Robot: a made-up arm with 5 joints.
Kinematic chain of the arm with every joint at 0, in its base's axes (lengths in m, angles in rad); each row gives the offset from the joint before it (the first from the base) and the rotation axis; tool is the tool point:
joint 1: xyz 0 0 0.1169 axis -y
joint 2: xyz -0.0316 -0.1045 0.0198 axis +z
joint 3: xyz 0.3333 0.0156 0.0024 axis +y
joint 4: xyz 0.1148 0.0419 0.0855 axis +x
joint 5: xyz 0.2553 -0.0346 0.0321 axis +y
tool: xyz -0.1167 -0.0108 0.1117
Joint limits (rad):
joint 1: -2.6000..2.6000
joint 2: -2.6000..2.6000
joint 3: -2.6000..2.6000
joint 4: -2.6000..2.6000
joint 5: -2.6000..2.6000
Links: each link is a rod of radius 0.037 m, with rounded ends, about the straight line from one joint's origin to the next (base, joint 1, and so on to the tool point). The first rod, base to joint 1, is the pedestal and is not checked.
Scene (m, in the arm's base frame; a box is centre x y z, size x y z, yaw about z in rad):
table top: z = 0
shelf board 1: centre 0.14 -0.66 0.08 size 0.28 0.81 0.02 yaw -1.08
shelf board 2: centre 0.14 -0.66 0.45 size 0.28 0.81 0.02 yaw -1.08
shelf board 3: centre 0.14 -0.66 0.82 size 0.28 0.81 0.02 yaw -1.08
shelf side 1: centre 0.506 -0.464 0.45 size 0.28 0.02 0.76 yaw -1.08
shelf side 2: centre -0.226 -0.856 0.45 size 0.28 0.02 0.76 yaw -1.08
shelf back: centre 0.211 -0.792 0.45 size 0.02 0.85 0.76 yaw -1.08
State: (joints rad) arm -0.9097 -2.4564 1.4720 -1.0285 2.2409
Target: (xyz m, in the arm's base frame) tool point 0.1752 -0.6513 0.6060
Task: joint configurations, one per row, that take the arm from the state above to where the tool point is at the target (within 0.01 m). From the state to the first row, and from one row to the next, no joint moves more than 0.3 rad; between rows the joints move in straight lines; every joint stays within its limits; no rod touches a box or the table.
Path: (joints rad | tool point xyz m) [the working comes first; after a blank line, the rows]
Joints at the target: -1.2258 -2.4301 -0.1860 -0.8527 0.7154
Straight joint move there: touches shelf side 2.

1: -0.8114 -2.4803 1.2265 -0.9392 1.9844 | -0.6388 -0.6037 0.1992
2: -0.7132 -2.5041 0.9809 -0.8499 1.7278 | -0.6243 -0.6701 0.2894
3: -0.6149 -2.5280 0.7354 -0.7606 1.4713 | -0.5914 -0.6966 0.3868
4: -0.5167 -2.5519 0.4898 -0.6713 1.2147 | -0.5457 -0.6811 0.4764
5: -0.4184 -2.5757 0.2443 -0.5820 0.9582 | -0.4934 -0.6290 0.5436
6: -0.5143 -2.5818 0.0195 -0.6168 0.7664 | -0.3442 -0.5894 0.6383
7: -0.6102 -2.5879 -0.2052 -0.6516 0.5746 | -0.1898 -0.5387 0.6743
8: -0.7061 -2.5939 -0.4300 -0.6865 0.3829 | -0.0517 -0.4830 0.6587
9: -0.8020 -2.6000 -0.6547 -0.7213 0.1911 | 0.0555 -0.4274 0.6060
10: -1.0139 -2.5151 -0.4204 -0.7870 0.4532 | 0.1285 -0.5348 0.6221
11: -1.2258 -2.4301 -0.1860 -0.8527 0.7154 | 0.1752 -0.6513 0.6060

